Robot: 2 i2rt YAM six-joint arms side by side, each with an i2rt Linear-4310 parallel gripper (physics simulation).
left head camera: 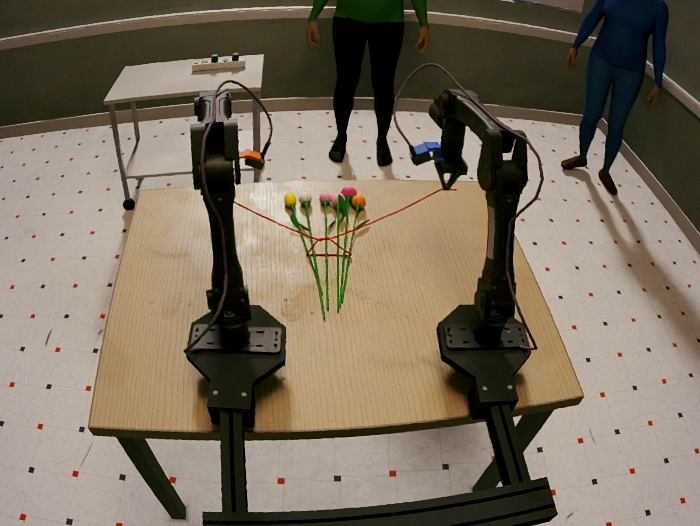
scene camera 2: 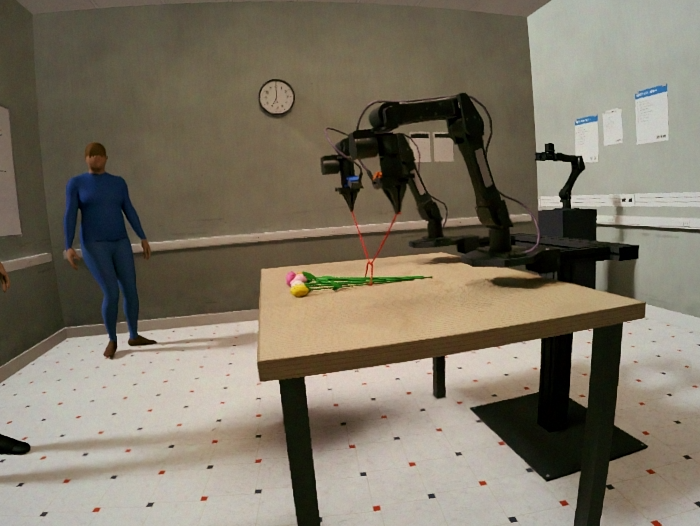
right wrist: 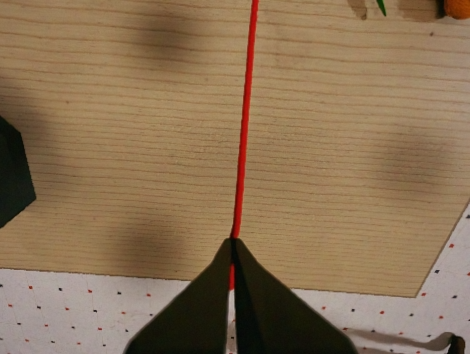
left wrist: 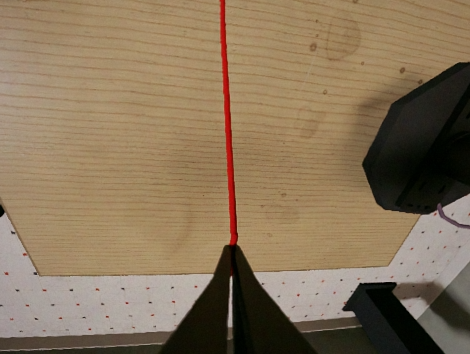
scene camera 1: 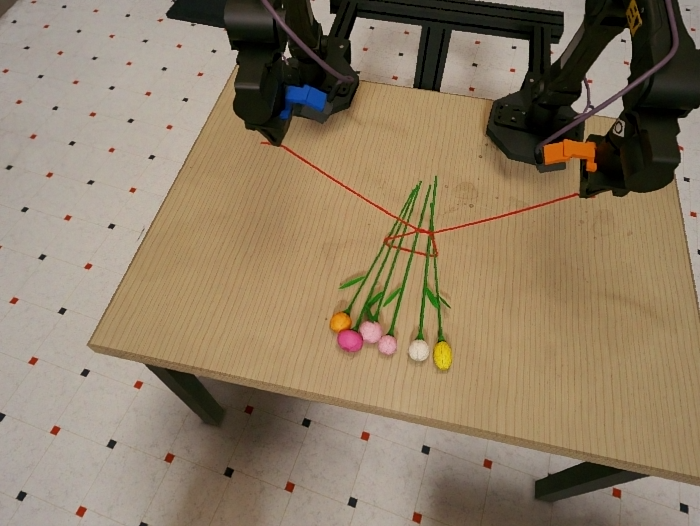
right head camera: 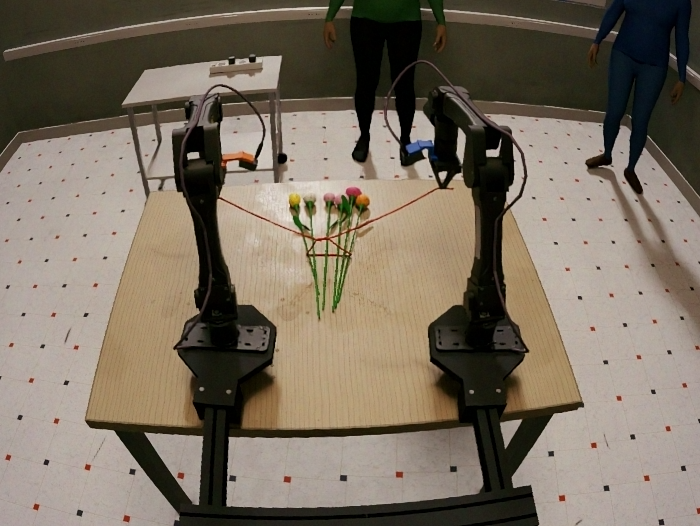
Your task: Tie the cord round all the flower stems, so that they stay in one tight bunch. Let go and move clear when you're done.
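Where they show: left gripper, between the fingertips: (scene camera 2: 398,214) (left wrist: 231,252) (scene camera 1: 583,196); right gripper, between the fingertips: (left head camera: 445,190) (scene camera 2: 351,211) (right wrist: 232,248) (scene camera 1: 276,144) (right head camera: 442,188); left arm's base, origin of its link: (left head camera: 235,340) (scene camera 2: 500,253) (left wrist: 448,152) (scene camera 1: 536,123) (right head camera: 225,339); right arm's base, origin of its link: (left head camera: 485,338) (scene camera 2: 435,239) (scene camera 1: 312,80) (right head camera: 477,340).
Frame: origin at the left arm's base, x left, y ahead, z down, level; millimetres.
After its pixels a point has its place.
Note:
Several flowers with green stems (left head camera: 327,277) @[z 87, x -205, y 289 mm] (right head camera: 324,277) @[z 87, x -202, y 289 mm] (scene camera 1: 407,271) @[z 82, x -201, y 440 mm] (scene camera 2: 390,279) @[z 83, x -176, y 306 mm] lie fanned out, heads apart, stems closer at the lower ends. The red cord (left head camera: 390,213) @[z -65, x -362, y 373 mm] (right head camera: 390,213) @[z -65, x -367, y 372 mm] (scene camera 1: 339,182) @[z -72, x -373, y 374 mm] (scene camera 2: 362,240) @[z -40, x -323, y 370 mm] (left wrist: 228,115) @[z -93, x -5, y 338 mm] (right wrist: 245,115) @[z -110, x -431, y 378 mm] forms a loop round the stems; its crossing stands raised above them and both ends run up taut. My left gripper (scene camera 1: 582,195) @[z -138, x 69, y 328 mm] (scene camera 2: 398,212) @[z -138, x 69, y 328 mm] (left wrist: 231,252) @[z -138, x 69, y 328 mm] is shut on one cord end, high above the table. My right gripper (left head camera: 447,187) @[z -143, x -494, y 381 mm] (right head camera: 443,187) @[z -143, x -494, y 381 mm] (scene camera 1: 277,143) @[z -143, x -494, y 381 mm] (scene camera 2: 351,210) @[z -143, x -494, y 381 mm] (right wrist: 232,248) @[z -143, x -494, y 381 mm] is shut on the other end, also high.
The flowers lie on the wooden table (left head camera: 339,384) @[z 95, x -230, y -42 mm] (right head camera: 339,384) @[z 95, x -254, y -42 mm] (scene camera 1: 226,282) @[z 95, x -562, y 574 mm] (scene camera 2: 452,322) @[z 95, x 316, y 277 mm]. A white side table (left head camera: 169,79) (right head camera: 186,84) with a power strip stands behind it. Two human figures, one in green (left head camera: 368,62) and one in blue (left head camera: 613,90) (scene camera 2: 101,209), stand beyond the table.

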